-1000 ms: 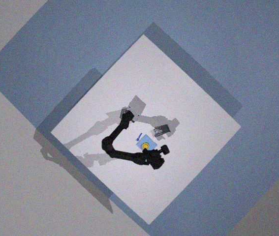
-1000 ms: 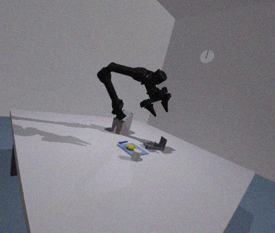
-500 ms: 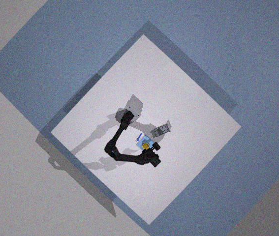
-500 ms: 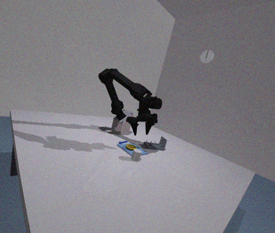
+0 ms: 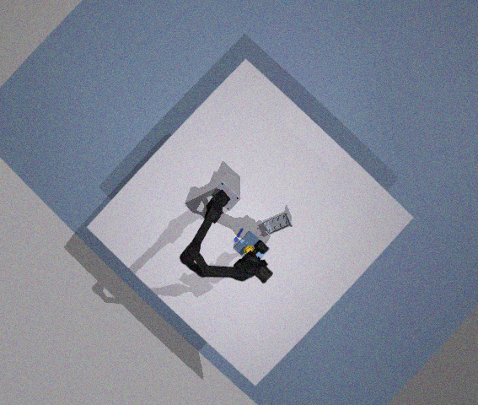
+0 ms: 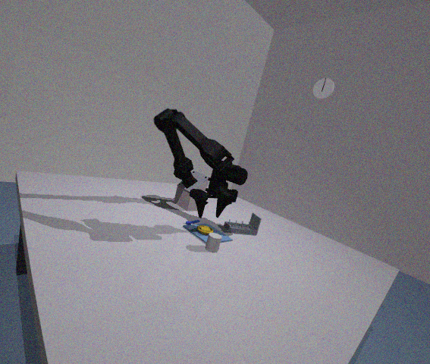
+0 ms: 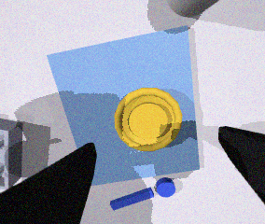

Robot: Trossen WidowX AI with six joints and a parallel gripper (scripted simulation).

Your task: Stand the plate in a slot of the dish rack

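My gripper tip is now 50 mm above the yellow plate. Also, from my gripper tip: light blue mat: 10 mm behind, 20 mm to the left, 70 mm below; then grey dish rack: 20 mm behind, 210 mm to the left, 50 mm below; then blue spoon: 100 mm behind, 60 mm below.
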